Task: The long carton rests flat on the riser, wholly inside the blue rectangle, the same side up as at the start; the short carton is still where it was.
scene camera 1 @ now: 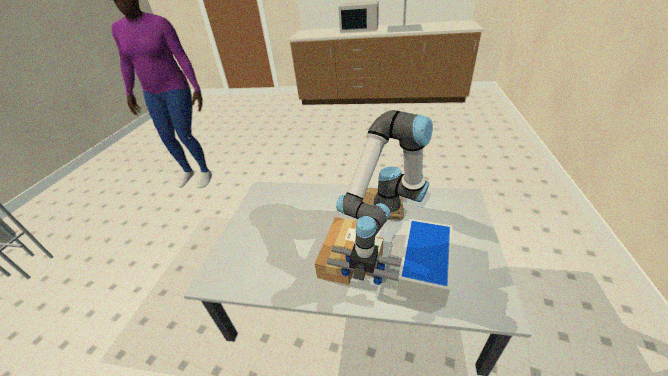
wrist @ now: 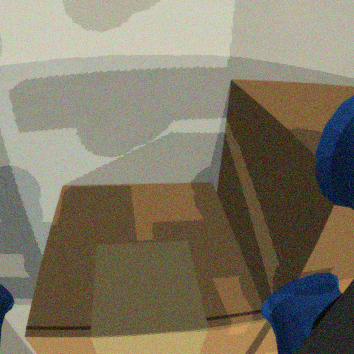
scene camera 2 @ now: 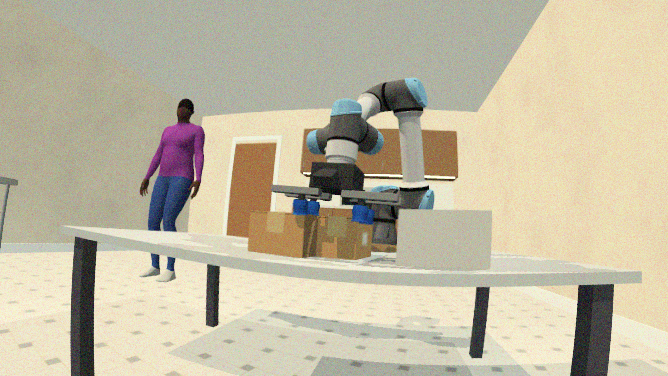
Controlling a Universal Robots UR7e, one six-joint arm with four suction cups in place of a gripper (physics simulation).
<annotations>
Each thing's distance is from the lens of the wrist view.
my suction head [wrist: 291,309]: 0.11 m
long carton [wrist: 285,228]: 0.12 m
short carton [wrist: 144,260]: 0.14 m
</annotations>
